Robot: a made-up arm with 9 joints. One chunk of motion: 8 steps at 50 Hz.
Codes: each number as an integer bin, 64 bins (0 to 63) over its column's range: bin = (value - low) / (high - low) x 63, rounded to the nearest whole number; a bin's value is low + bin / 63 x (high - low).
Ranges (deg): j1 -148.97..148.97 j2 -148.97..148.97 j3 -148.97..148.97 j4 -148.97..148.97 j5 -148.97..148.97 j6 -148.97..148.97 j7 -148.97..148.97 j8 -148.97..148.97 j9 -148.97..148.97
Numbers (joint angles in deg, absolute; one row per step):
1: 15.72 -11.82 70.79 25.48 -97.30 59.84 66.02 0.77 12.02
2: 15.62 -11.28 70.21 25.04 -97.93 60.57 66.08 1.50 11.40
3: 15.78 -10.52 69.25 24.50 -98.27 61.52 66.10 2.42 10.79
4: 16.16 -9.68 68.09 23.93 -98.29 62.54 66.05 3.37 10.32
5: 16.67 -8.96 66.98 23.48 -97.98 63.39 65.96 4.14 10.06
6: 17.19 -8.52 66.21 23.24 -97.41 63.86 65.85 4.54 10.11
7: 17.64 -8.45 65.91 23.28 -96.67 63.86 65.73 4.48 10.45
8: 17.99 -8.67 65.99 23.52 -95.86 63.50 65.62 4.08 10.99
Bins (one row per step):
1: 35 29 46 37 11 44 45 32 34
2: 35 29 46 37 11 44 45 32 34
3: 35 29 46 37 11 45 45 32 34
4: 35 29 46 37 11 45 45 32 34
5: 35 30 46 36 11 45 45 32 34
6: 35 30 46 36 11 45 45 32 34
7: 35 30 45 36 11 45 45 32 34
8: 35 30 45 36 11 45 45 32 34

